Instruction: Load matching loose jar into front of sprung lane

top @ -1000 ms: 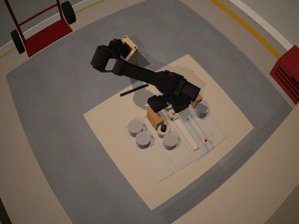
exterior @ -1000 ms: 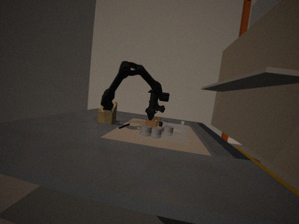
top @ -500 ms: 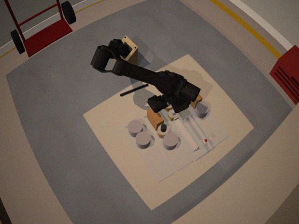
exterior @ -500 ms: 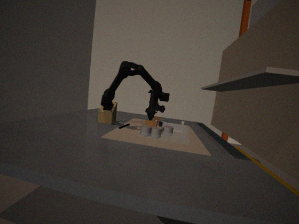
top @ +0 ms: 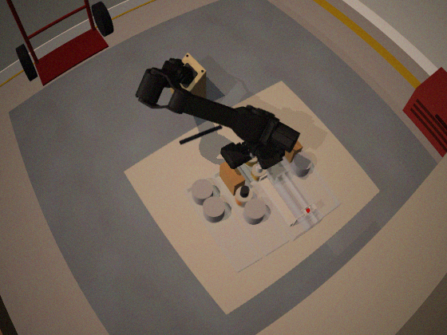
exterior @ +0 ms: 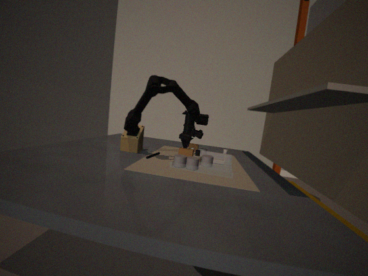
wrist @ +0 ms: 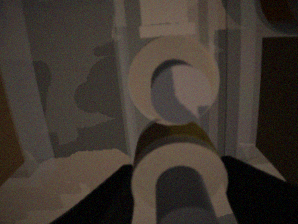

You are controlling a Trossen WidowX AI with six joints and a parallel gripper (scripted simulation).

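Right now the cream mat is 60 mm ahead of my gripper tip, 10 mm to the right of it and 50 mm below it. From my gripper tip the other things lie so: black bar (170 mm behind, 60 mm to the right, 50 mm below); then white pusher (150 mm ahead, 20 mm to the left); then clear pusher lane (150 mm ahead, 10 mm to the left, 30 mm below).
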